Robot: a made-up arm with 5 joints.
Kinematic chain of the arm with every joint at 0, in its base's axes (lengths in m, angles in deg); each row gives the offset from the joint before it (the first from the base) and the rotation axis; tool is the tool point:
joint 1: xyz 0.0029 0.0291 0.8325 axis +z
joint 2: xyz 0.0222 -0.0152 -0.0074 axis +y
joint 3: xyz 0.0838 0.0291 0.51 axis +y
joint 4: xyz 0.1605 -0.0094 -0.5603 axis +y
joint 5: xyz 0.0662 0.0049 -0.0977 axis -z
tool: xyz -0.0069 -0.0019 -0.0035
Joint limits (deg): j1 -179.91..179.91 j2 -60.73..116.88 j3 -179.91..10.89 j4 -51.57..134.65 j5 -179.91..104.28
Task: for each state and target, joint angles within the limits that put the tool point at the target. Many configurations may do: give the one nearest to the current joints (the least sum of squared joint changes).
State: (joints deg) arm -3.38 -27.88 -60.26 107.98 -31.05
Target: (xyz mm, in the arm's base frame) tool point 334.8 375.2 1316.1
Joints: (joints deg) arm 45.69 -24.30 -60.45 107.10 -30.58
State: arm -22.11 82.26 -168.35 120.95 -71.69
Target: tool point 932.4 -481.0 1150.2
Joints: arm -28.88 67.63 -174.91 117.32 -71.83
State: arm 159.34 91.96 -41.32 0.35 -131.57
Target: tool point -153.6 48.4 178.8
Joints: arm 170.96 86.82 -34.93 0.76 -131.95
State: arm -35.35 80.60 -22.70 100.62 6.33
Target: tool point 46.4 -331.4 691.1
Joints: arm -84.41 25.11 -25.65 120.14 5.55
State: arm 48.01 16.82 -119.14 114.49 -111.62
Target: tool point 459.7 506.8 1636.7
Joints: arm 45.96 7.07 -125.85 113.79 -111.60
